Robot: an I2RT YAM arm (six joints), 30 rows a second.
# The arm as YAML. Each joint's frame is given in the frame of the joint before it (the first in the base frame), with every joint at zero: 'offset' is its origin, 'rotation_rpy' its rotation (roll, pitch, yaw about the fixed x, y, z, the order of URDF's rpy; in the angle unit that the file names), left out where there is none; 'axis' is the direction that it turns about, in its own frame. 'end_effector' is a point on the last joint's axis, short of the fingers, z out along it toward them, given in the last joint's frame.
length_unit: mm
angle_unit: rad
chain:
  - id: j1
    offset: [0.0, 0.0, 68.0]
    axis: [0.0, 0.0, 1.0]
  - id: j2
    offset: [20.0, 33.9, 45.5]
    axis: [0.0, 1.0, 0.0]
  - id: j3
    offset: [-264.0, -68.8, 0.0]
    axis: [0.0, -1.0, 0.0]
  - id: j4
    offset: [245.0, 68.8, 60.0]
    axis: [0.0, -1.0, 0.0]
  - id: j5
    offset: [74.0, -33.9, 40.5]
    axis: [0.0, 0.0, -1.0]
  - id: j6
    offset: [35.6, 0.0, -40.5]
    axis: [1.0, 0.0, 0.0]
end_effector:
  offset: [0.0, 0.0, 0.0]
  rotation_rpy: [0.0, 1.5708, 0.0]
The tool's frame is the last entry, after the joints.
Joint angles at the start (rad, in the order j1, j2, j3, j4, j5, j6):
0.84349 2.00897 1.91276 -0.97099 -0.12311 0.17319
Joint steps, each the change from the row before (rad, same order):
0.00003 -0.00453 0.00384 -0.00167 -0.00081 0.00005
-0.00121 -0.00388 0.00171 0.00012 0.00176 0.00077
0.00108 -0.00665 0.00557 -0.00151 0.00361 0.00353
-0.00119 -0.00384 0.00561 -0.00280 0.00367 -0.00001
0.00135 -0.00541 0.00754 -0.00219 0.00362 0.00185
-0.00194 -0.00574 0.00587 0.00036 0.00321 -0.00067
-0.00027 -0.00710 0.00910 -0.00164 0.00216 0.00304
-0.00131 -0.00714 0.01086 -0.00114 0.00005 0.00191
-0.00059 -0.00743 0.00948 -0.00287 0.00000 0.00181
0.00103 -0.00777 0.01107 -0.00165 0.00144 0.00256
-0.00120 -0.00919 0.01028 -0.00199 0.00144 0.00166
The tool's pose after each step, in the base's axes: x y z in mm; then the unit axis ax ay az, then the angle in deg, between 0 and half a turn. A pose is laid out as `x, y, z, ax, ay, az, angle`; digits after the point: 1 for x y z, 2 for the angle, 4 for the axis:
285.0, 326.9, 295.9, -0.3386, 0.9239, 0.1782, 157.99
285.1, 326.0, 298.1, -0.3376, 0.9241, 0.1789, 157.65
284.1, 325.4, 302.4, -0.3363, 0.9243, 0.1805, 157.07
284.1, 324.5, 305.5, -0.3355, 0.9246, 0.1805, 156.62
283.2, 324.1, 309.9, -0.3350, 0.9245, 0.1820, 156.02
283.3, 322.9, 314.0, -0.3342, 0.9245, 0.1834, 155.31
282.6, 321.8, 319.6, -0.3326, 0.9245, 0.1865, 154.55
282.2, 320.5, 325.8, -0.3313, 0.9241, 0.1908, 153.72
281.4, 319.2, 331.5, -0.3303, 0.9236, 0.1944, 153.04
280.0, 318.2, 337.9, -0.3295, 0.9230, 0.1986, 152.19
279.0, 316.3, 344.7, -0.3282, 0.9226, 0.2026, 151.30

